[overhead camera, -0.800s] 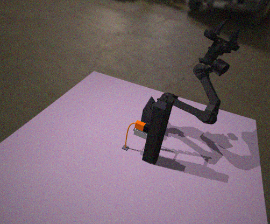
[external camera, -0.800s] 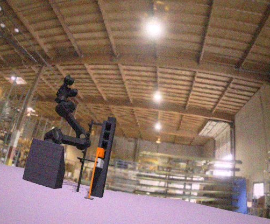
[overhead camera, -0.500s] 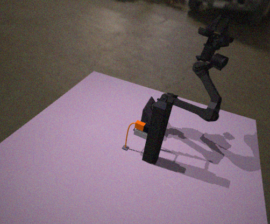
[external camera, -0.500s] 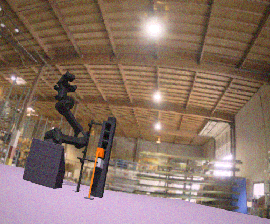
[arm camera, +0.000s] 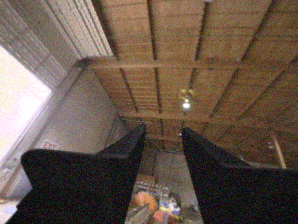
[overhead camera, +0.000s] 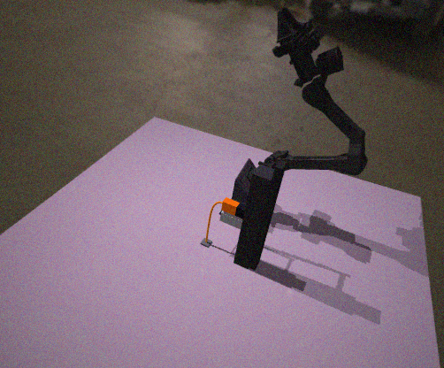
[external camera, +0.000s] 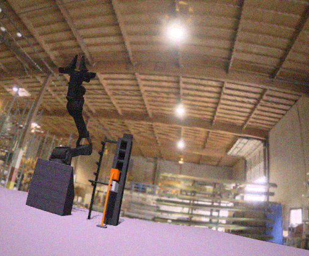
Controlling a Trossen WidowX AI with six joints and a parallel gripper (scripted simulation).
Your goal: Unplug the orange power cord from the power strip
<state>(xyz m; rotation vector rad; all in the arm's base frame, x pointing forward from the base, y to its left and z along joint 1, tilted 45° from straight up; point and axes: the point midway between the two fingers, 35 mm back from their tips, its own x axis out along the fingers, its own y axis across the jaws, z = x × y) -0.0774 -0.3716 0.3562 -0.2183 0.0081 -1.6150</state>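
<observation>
My gripper tip is 490 mm above the orange plug, 290 mm short of it and 30 mm to the right of it. The rest, counted from my gripper tip: power strip (510 mm below, 300 mm ahead, 100 mm to the left).
</observation>
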